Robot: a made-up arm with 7 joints.
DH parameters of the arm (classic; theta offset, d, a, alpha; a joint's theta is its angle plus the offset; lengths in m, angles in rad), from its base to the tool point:
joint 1: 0 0.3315 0 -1.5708
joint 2: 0 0 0 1.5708
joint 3: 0 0.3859 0.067 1.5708
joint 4: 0 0 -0.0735 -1.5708
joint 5: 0 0.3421 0 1.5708
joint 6: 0 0 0.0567 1.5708
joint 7: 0 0 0 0
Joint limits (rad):
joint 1: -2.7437..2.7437
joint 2: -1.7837..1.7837
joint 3: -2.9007..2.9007
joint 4: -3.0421..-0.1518
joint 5: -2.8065..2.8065
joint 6: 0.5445..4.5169
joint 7: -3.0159..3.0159
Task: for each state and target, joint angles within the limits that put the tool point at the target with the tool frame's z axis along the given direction. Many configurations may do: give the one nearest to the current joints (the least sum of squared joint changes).
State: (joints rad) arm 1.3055 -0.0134 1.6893 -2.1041 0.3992 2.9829 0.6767
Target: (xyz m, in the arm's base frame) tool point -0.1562 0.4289 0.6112 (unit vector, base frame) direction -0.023 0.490 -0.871
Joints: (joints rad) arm 0.8828 0.0737 1.0348 -2.1132 -0.4068 2.6137 0.6767
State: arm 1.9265 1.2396 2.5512 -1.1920 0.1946 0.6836 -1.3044
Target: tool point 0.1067 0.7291 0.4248 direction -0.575 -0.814 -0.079
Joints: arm 1.0769 1.7553 2.3308 -0.8605 -0.3858 0.8036 -1.3044
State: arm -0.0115 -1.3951 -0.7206 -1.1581 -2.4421 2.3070 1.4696
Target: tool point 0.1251 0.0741 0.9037 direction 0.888 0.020 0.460
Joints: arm 0.5922 -0.5866 -0.1357 -1.7063 -1.8329 2.7642 1.4696
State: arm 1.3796 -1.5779 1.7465 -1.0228 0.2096 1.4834 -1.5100
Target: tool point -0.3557 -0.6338 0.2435 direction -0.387 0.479 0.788
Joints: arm 1.6494 -1.7837 1.4558 -1.1875 -0.6751 1.7147 -1.5100
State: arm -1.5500 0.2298 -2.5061 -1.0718 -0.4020 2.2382 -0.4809
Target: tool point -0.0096 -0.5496 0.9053 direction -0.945 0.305 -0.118
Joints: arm -1.2543 0.8279 -1.9480 -0.4951 0.0094 1.5308 -0.4809
